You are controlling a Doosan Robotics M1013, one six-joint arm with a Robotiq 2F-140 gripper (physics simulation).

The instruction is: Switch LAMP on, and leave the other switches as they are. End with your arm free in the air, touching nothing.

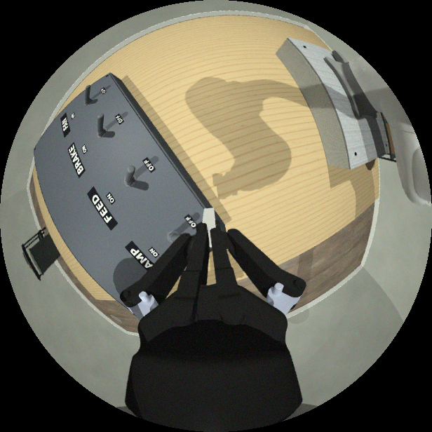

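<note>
A dark grey switch panel [90, 170] lies at the left, with levers labelled FAN, BRAKE, FEED and LAMP. The LAMP switch [173, 235] is a faint grey lever between its OFF label [191, 221] and its ON label [154, 252]; its tilt is hard to tell. The LAMP name label [139, 254] is partly hidden by my gripper's linkage. My gripper [209, 215] is shut and holds nothing. Its fingertips show over the panel's right edge, just right of the LAMP OFF label; whether they touch the panel cannot be told.
The FEED lever [130, 176], BRAKE lever [101, 125] and FAN lever [88, 95] stand farther along the panel. A grey metal block [327, 95] is at the upper right, beside the pale robot arm [412, 145]. The wooden table [220, 45] carries an arm-shaped shadow.
</note>
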